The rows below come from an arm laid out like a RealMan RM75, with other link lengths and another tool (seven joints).
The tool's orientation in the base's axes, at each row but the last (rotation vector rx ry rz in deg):
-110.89 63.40 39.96
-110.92 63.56 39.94
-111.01 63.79 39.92
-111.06 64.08 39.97
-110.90 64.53 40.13
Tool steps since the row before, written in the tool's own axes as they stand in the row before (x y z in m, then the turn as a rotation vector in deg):
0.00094 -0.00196 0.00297 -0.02 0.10 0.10
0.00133 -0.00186 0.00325 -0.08 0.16 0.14
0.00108 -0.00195 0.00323 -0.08 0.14 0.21
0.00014 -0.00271 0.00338 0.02 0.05 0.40
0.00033 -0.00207 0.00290 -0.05 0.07 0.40
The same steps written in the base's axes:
0.00194 0.00268 -0.00162 -0.11 0.06 -0.07
0.00201 0.00270 -0.00211 -0.19 0.10 -0.07
0.00198 0.00281 -0.00189 -0.18 0.17 -0.10
0.00220 0.00360 -0.00101 -0.07 0.31 -0.25
0.00177 0.00290 -0.00113 -0.12 0.33 -0.21

